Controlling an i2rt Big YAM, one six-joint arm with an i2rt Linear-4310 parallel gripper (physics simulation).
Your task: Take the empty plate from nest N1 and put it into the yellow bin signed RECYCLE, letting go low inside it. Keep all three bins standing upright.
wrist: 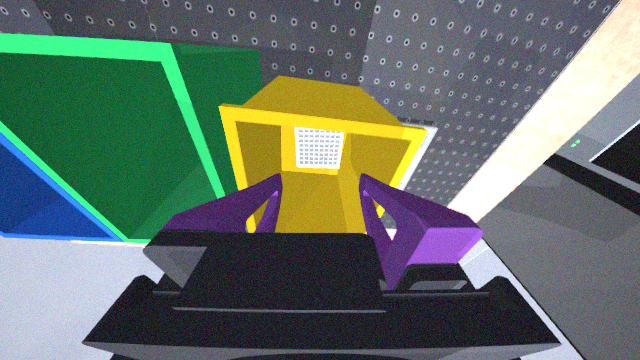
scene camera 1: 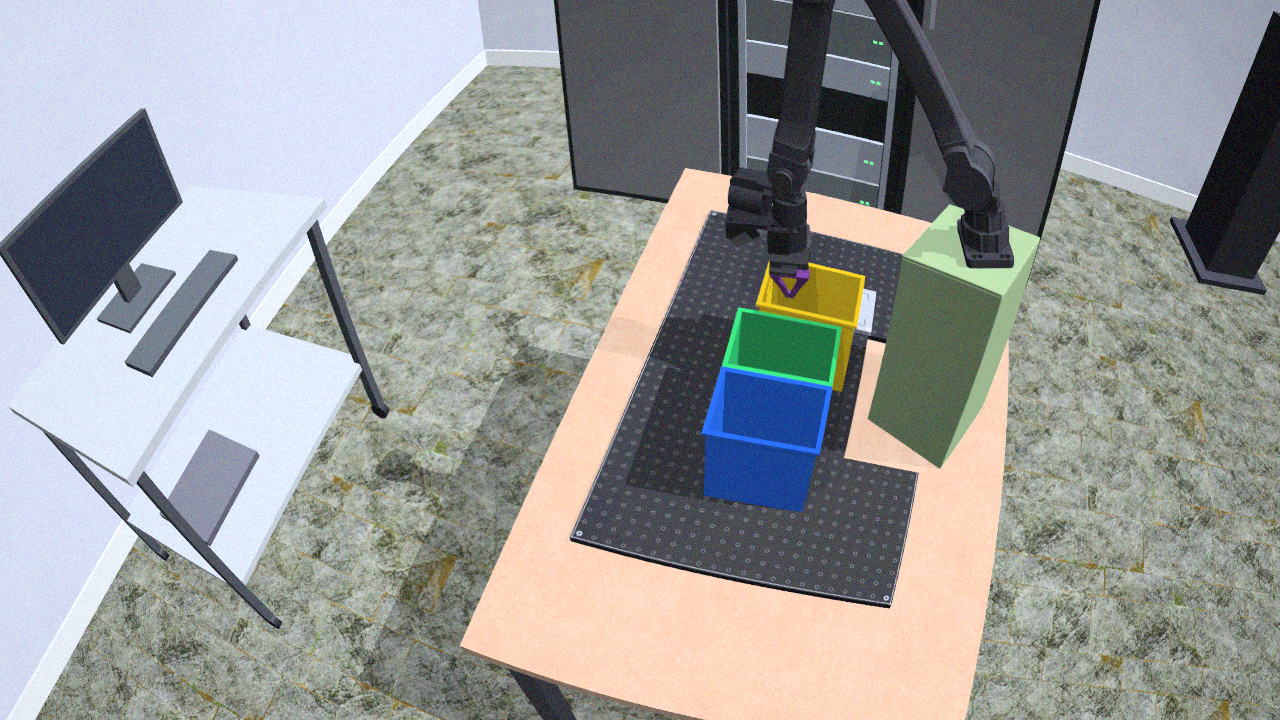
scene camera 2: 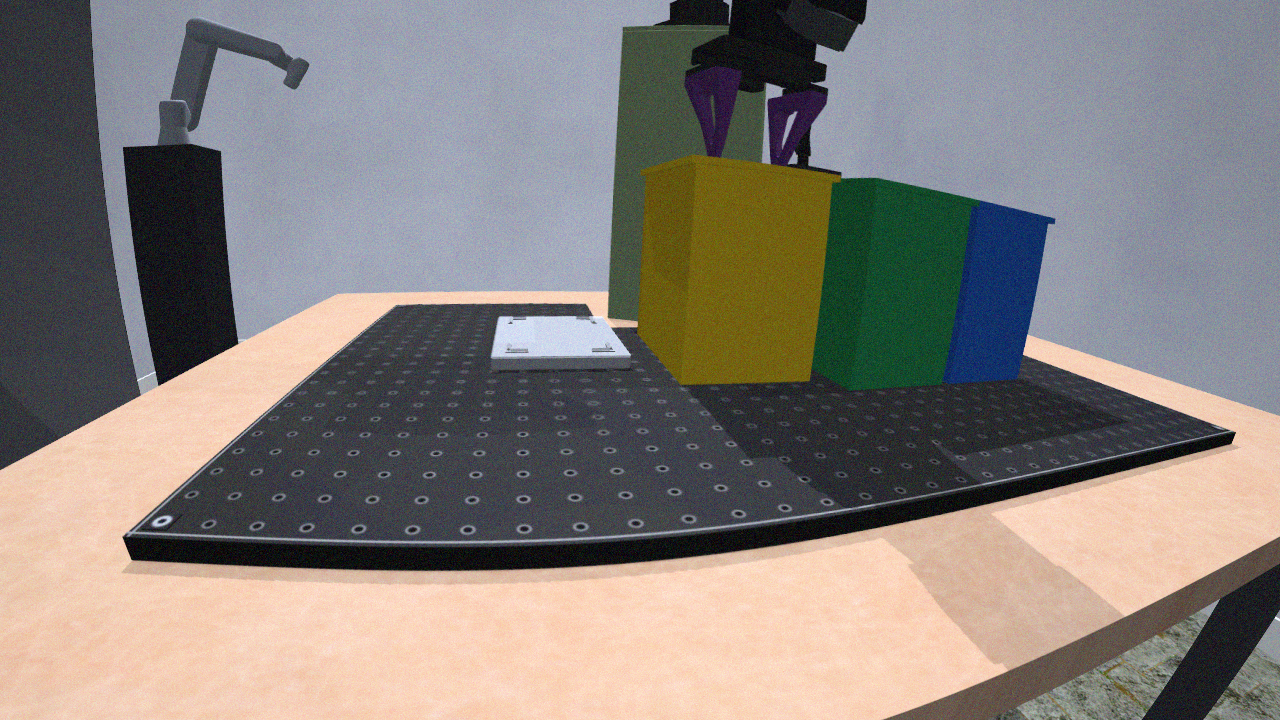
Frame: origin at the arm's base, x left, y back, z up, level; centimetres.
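Seen in the pictures: gripper, between the fingertips: [wrist: 320, 180] [scene camera 1: 790, 284] [scene camera 2: 746, 167]; arm's base, origin of its link: [scene camera 1: 985, 246] [scene camera 2: 699, 35].
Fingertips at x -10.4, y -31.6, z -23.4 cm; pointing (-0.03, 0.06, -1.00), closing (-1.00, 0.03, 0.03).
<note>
Pixels of each thing's top centre, then the offset from my fingertips to it. Level surfaces: height alone.
- white plate, centre of its top: [wrist: 319, 138] dx -0.3, dy +4.0, dz -16.3 cm
- yellow bin, centre of its top: [scene camera 2: 728, 170] [wrist: 314, 214] [scene camera 1: 813, 289] dx +0.7, dy +4.1, dz +0.0 cm
- white nest, centre of its top: [scene camera 2: 555, 330] [scene camera 1: 837, 301] dx -13.8, dy +10.4, dz -16.5 cm
- green bin, centre of its top: [scene camera 2: 867, 188] [wrist: 137, 183] [scene camera 1: 784, 345] dx +14.4, dy -0.5, dz +0.0 cm
- blue bin, centre of its top: [scene camera 2: 954, 205] [scene camera 1: 770, 409] dx +27.3, dy -2.1, dz +0.0 cm
- dark perforated board, height of its surface: dz -18.0 cm
The white plate [wrist: 319, 148], with a grid of small wells, lies low inside the yellow bin [scene camera 1: 832, 291] [scene camera 2: 742, 277] [wrist: 320, 95] in the wrist view. The bin stands upright; its sign does not show. My gripper [scene camera 1: 790, 288] [scene camera 2: 747, 161] [wrist: 320, 180] is open and empty, its purple fingertips apart at about the height of the bin's rim, above the plate. A white nest [scene camera 1: 868, 310] [scene camera 2: 559, 338] with small corner clips sits beside the bin; no plate shows on it and its label cannot be read.
The green bin [scene camera 1: 787, 344] [scene camera 2: 895, 286] [wrist: 100, 100] and the blue bin [scene camera 1: 760, 465] [scene camera 2: 998, 295] [wrist: 45, 200] stand upright in a row beside the yellow one. A green pedestal [scene camera 1: 935, 358] [scene camera 2: 666, 116] bears the arm's base. The bins stand on a dark perforated board [scene camera 1: 760, 546] [scene camera 2: 429, 447].
</note>
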